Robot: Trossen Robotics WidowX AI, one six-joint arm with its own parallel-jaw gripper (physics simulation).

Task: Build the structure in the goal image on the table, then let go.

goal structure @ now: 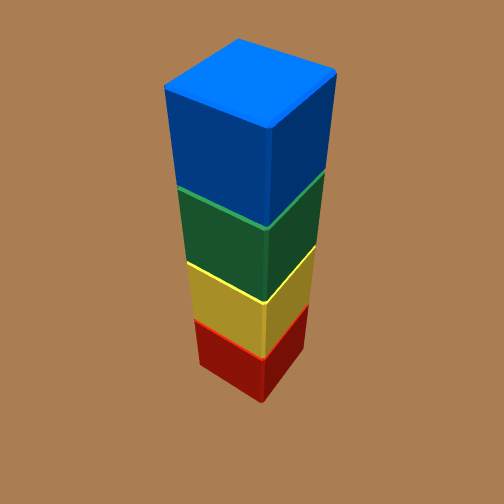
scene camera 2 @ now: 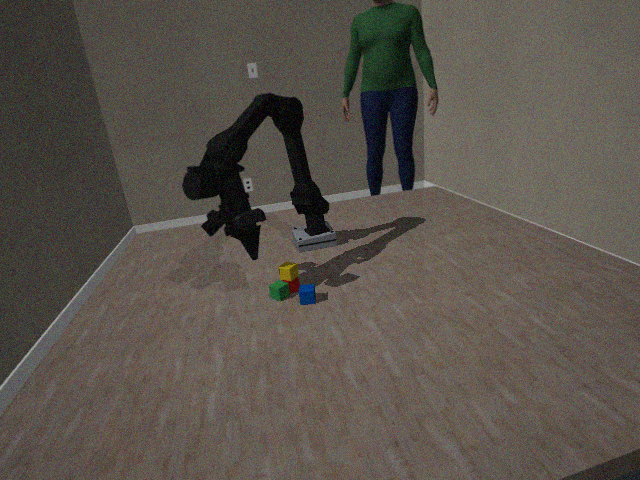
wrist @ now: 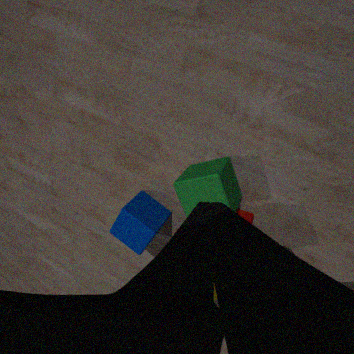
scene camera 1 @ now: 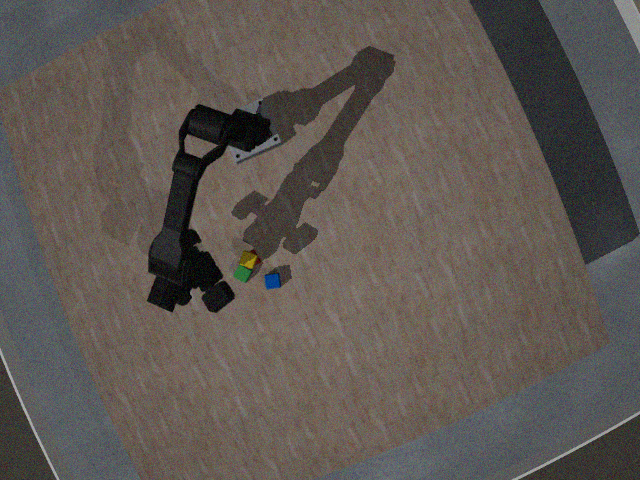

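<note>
A yellow cube (scene camera 1: 248, 259) (scene camera 2: 288, 271) sits on top of a red cube (scene camera 2: 294, 285) (wrist: 245, 216), which is mostly hidden. In the wrist view a sliver of yellow shows through a gap between the fingers. A green cube (scene camera 1: 242, 273) (scene camera 2: 279, 290) (wrist: 205, 189) is on the table close beside the red one; whether they touch is unclear. A blue cube (scene camera 1: 272, 281) (scene camera 2: 307, 294) (wrist: 140, 222) stands apart on the table. My gripper (scene camera 2: 253, 257) (wrist: 208, 213) is shut and empty, above the table near the cubes, with its fingertips together.
The arm's grey base plate (scene camera 1: 258, 148) (scene camera 2: 314, 241) is bolted behind the cubes. The wood-patterned table (scene camera 1: 387, 310) (scene camera 2: 361, 372) surrounds them. A standing person in a green top (scene camera 2: 386, 46) is in the background by the walls.
</note>
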